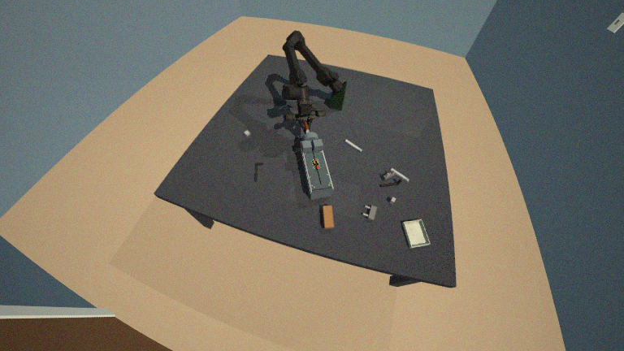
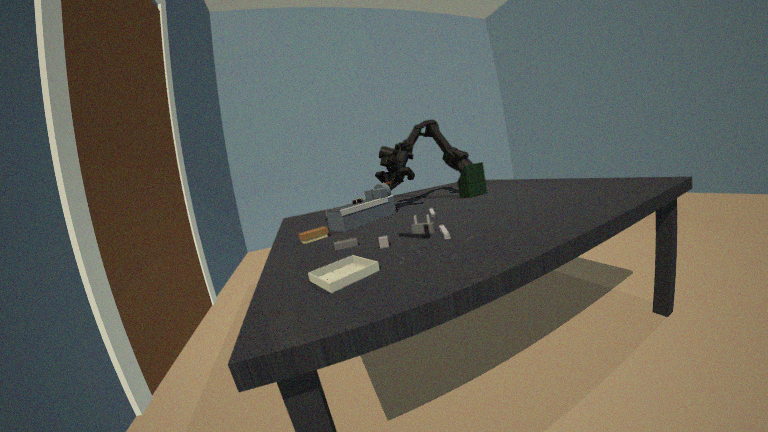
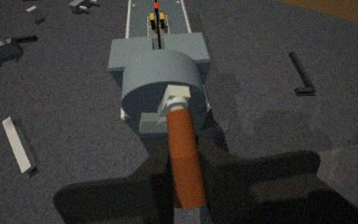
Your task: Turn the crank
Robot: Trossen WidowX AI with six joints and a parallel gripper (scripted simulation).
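Right now the crank is 2 cm above my gripper tip. The rest, counted from my gripper tip: orange crank handle 3 cm above, 1 cm to the right, 1 cm behind; then red pointer 15 cm ahead, 11 cm to the left, 1 cm below; then orange block 31 cm ahead, 23 cm to the left, 7 cm below.
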